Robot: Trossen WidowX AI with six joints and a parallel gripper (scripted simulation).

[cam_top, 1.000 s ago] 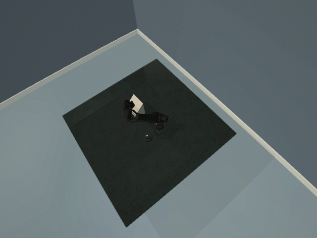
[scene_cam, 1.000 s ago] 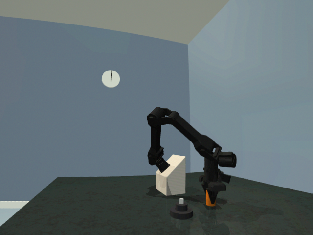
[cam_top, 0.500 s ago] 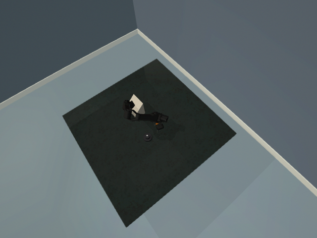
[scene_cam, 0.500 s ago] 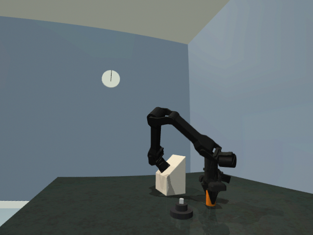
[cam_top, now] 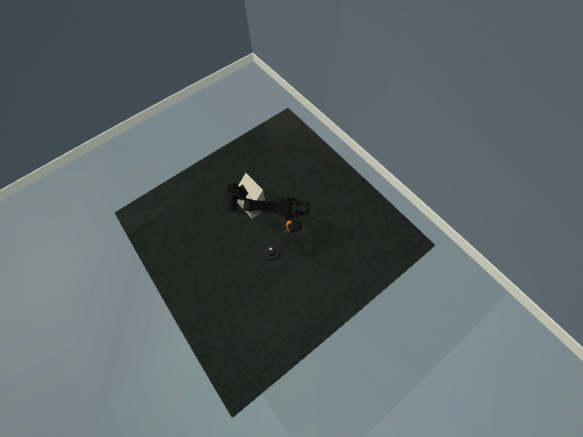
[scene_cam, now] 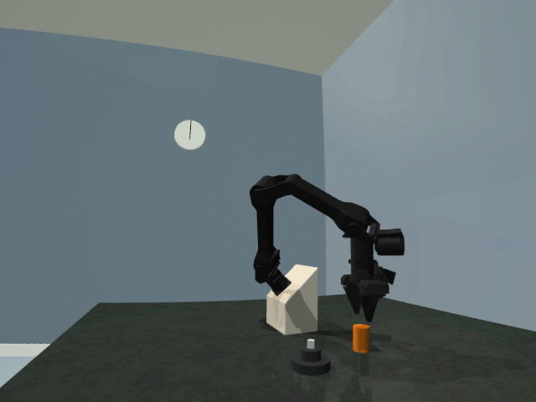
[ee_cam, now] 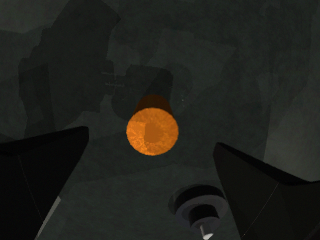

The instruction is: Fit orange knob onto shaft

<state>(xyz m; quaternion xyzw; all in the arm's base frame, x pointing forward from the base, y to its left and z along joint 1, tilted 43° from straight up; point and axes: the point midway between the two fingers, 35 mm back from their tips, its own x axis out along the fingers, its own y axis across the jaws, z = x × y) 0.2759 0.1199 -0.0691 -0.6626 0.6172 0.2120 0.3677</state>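
The orange knob lies 4 cm below my gripper tip. Also, from my gripper tip: round black pedestal: 16 cm to the right, 6 cm ahead, 5 cm below.
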